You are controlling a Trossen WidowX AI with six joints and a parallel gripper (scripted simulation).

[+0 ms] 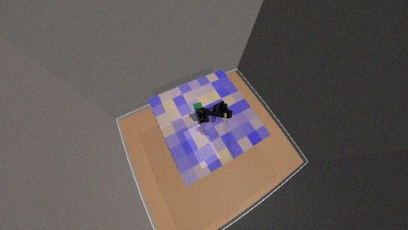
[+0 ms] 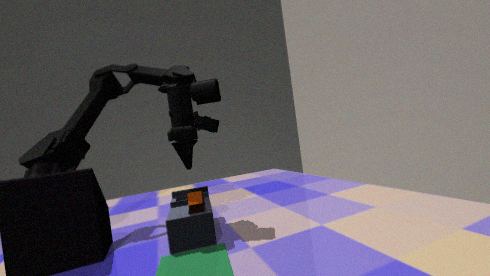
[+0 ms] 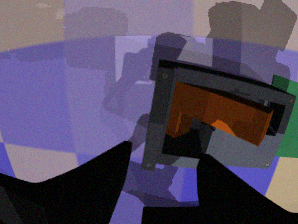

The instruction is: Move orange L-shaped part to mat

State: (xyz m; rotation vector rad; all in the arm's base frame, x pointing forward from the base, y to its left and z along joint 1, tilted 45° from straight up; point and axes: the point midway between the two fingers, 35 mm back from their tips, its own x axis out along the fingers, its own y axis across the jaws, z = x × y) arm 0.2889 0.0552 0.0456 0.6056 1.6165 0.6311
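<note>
The orange L-shaped part lies 10 mm behind my gripper tip, 40 mm to the right of it and 100 mm below it. The rest, counted from my gripper tip: green mat: 10 mm behind, 220 mm to the right, 160 mm below.
</note>
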